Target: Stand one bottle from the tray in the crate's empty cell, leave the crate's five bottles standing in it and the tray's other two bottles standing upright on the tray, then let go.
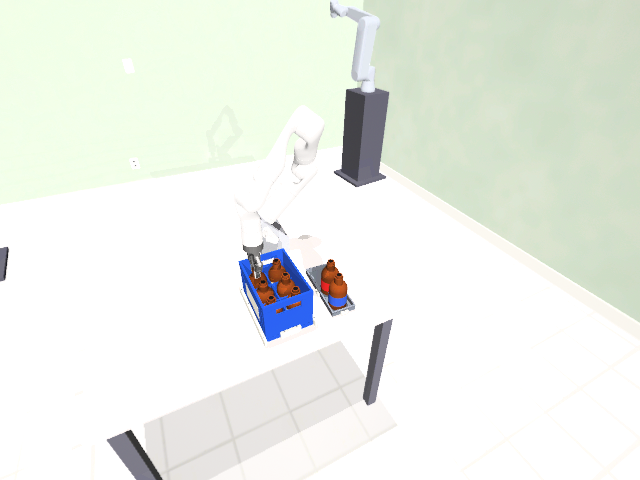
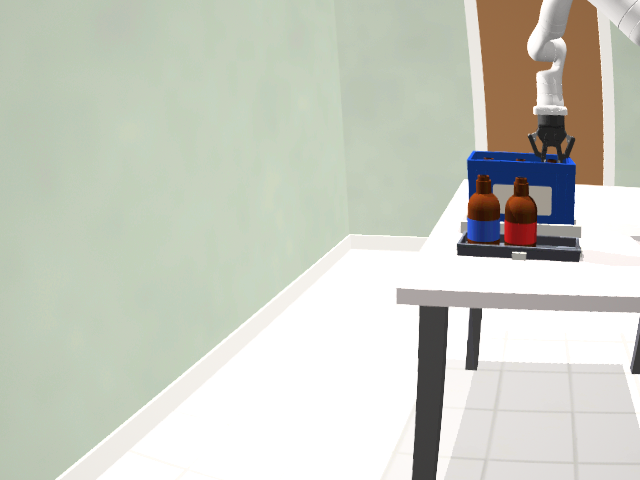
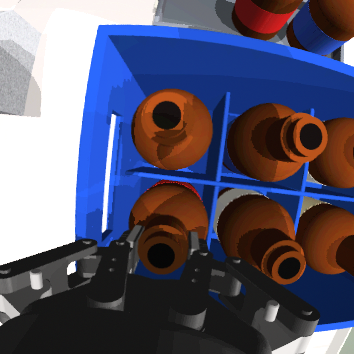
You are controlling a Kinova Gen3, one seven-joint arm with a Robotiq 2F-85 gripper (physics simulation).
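Places are measured from the arm's base along level axes (x down, y left, z ahead), in millimetres.
Pixels of known places: gripper, fingertip midpoint: (image 1: 255, 274) (image 3: 164, 239); arm's base at its link origin: (image 1: 265, 217).
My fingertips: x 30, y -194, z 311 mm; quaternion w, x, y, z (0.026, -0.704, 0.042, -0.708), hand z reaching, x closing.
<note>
Ahead of a thing's pixels: the offset from my fingertips to its top centre. "*": to the spot under its first point. Level surfaces: height alone.
My gripper (image 1: 256, 275) (image 2: 553, 159) (image 3: 164, 239) is shut on the neck of a brown bottle with a red label @[dx -38, dy +3, dz +1 mm] (image 3: 170, 210), which stands inside a corner cell of the blue crate @[dx -46, dy +36, dz +89 mm] (image 1: 289, 322) (image 2: 522, 173) (image 3: 92, 165). Whether its base touches the crate floor is hidden. The crate's other cells hold several brown bottles, among them one in the cell beside it @[dx -34, dy +90, dz +3 mm] (image 3: 172, 142) and one with a pale label @[* dx +6, dy +10, dz +74 mm] (image 3: 255, 225). On the grey tray @[* dx +123, dy +254, dz +35 mm] (image 1: 315, 279) (image 2: 558, 254) (image 3: 185, 15), a red-label bottle @[dx -31, dy +271, dz +118 mm] (image 1: 326, 285) (image 2: 520, 232) (image 3: 262, 20) and a blue-label bottle @[dx -31, dy +251, dz +201 mm] (image 1: 338, 298) (image 2: 483, 230) (image 3: 317, 30) stand upright.
The crate and the tray stand side by side on the white table @[dx +129 mm] (image 2: 465, 279). The crate's walls and blue dividers @[dx +35, dy +85, dz +50 mm] (image 3: 224, 135) surround the held bottle closely. A second arm (image 1: 364, 49) stands on a dark pedestal (image 1: 364, 136) at the back.
</note>
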